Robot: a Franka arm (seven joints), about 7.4 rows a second.
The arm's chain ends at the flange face. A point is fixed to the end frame.
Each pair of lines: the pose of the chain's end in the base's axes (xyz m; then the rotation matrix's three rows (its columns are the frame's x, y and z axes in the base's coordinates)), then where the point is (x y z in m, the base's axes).
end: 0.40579, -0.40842, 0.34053; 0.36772, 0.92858, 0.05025; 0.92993, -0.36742, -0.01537; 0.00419, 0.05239, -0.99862
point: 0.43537 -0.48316 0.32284
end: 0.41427, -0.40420, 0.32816; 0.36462, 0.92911, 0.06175; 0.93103, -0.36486, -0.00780; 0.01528, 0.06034, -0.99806
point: 0.44429 -0.47871 0.31026
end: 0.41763, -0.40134, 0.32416; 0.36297, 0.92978, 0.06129; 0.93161, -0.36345, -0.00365; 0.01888, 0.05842, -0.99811
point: 0.44778 -0.47573 0.30594
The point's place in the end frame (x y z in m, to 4 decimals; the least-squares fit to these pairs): -0.0587 0.0540 0.0203
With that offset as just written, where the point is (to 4 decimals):
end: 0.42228, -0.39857, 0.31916; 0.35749, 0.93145, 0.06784; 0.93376, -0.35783, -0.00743; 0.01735, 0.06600, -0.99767
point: 0.4530 -0.4729 0.3015
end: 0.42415, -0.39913, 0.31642; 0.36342, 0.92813, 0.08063; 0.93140, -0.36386, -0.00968; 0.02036, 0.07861, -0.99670
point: 0.4546 -0.4736 0.2992
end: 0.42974, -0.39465, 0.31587; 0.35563, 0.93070, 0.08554; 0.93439, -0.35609, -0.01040; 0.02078, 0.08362, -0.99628
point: 0.4609 -0.4689 0.2989
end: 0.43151, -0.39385, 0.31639; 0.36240, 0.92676, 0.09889; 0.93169, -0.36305, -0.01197; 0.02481, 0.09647, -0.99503
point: 0.4623 -0.4684 0.2999
